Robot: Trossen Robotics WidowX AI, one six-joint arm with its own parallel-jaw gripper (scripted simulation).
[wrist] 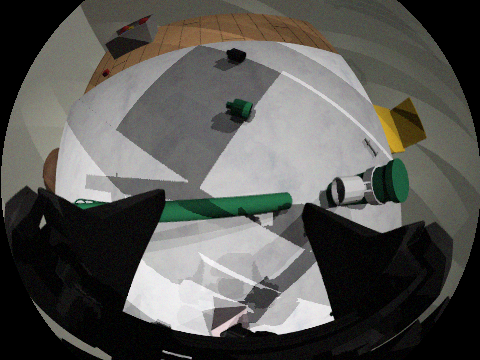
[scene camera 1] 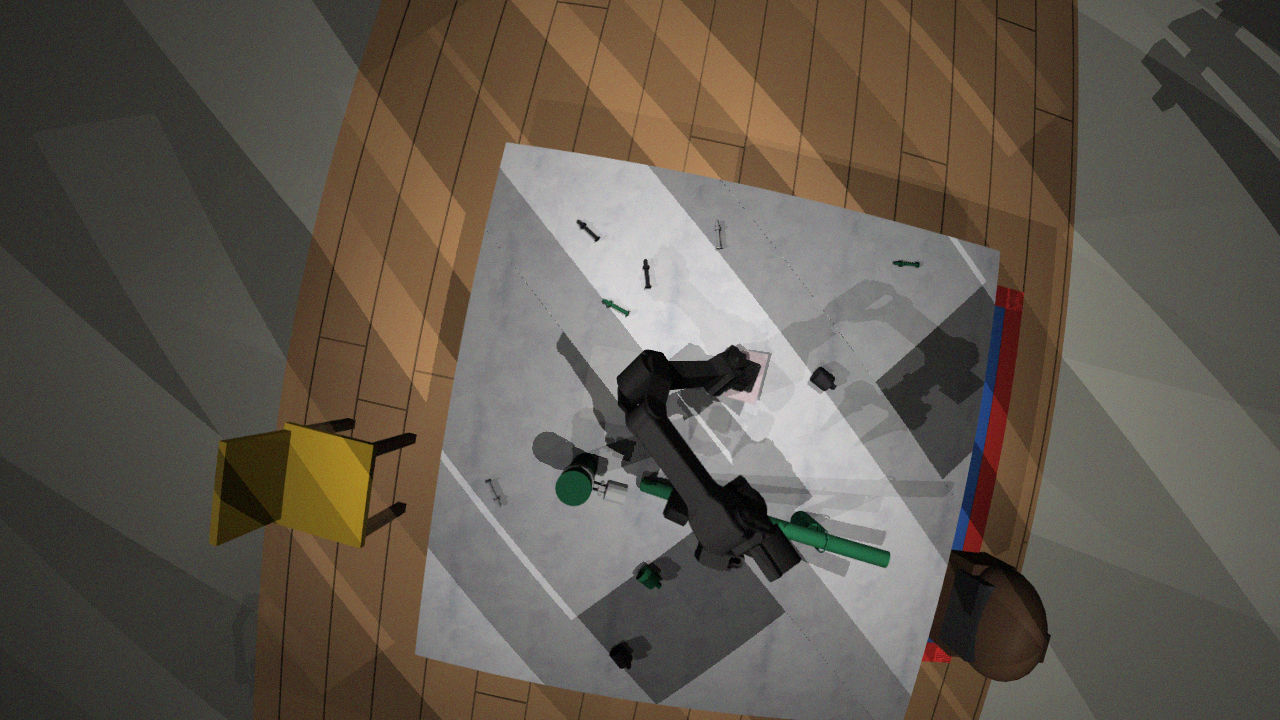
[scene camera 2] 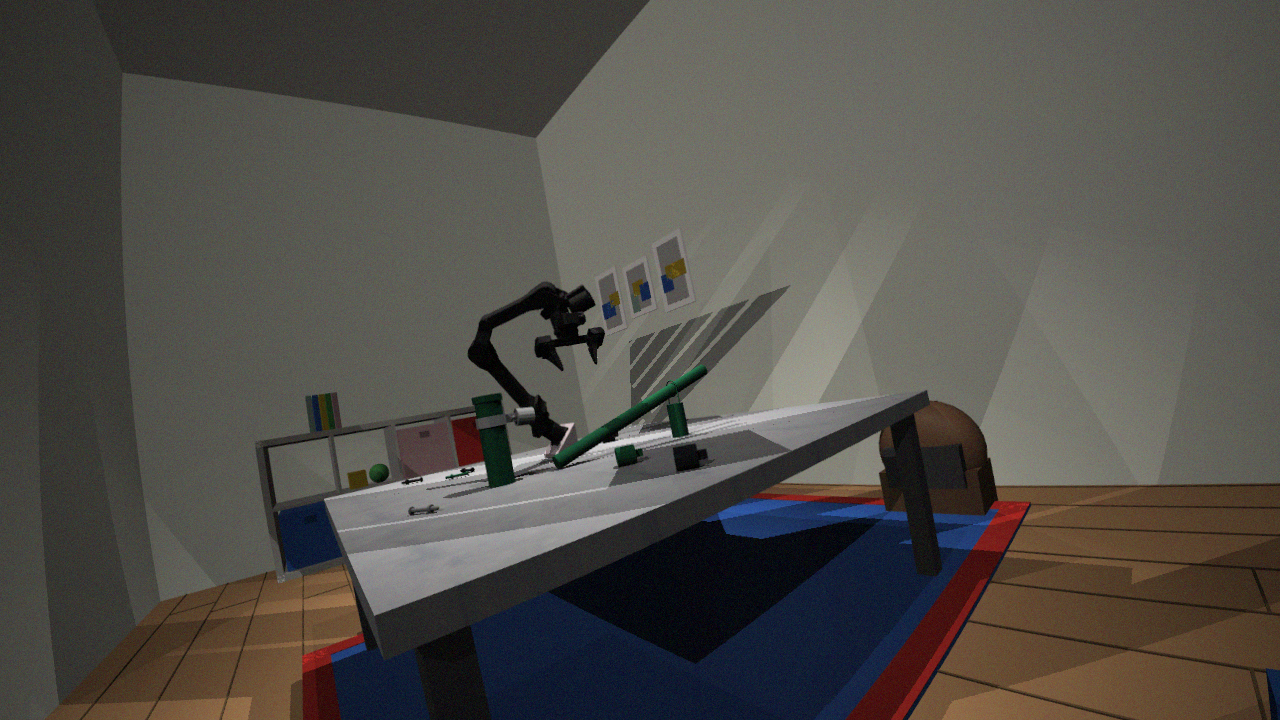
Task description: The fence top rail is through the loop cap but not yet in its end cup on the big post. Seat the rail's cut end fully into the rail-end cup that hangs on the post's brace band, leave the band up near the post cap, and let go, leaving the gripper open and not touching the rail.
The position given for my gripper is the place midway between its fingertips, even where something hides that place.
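Note:
My gripper (scene camera 2: 579, 366) (wrist: 235, 204) (scene camera 1: 704, 528) open, holding nothing. Green top rail (scene camera 1: 871, 555) (wrist: 192, 209) (scene camera 2: 560, 460). Big green post (wrist: 390, 183).

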